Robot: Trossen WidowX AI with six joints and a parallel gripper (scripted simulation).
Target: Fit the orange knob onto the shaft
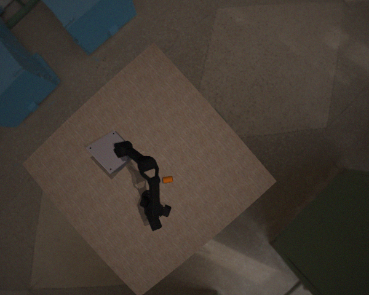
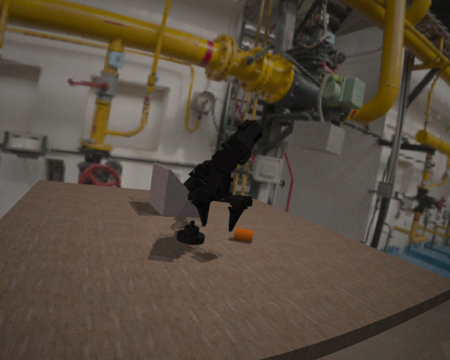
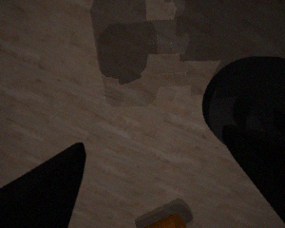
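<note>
Right now the orange knob is 13 cm to the left of my gripper tip, 9 cm behind it and 4 cm below it. The rest, counted from my gripper tip: dark round pedestal 7 cm behind, 5 cm to the right, 3 cm below.
</note>
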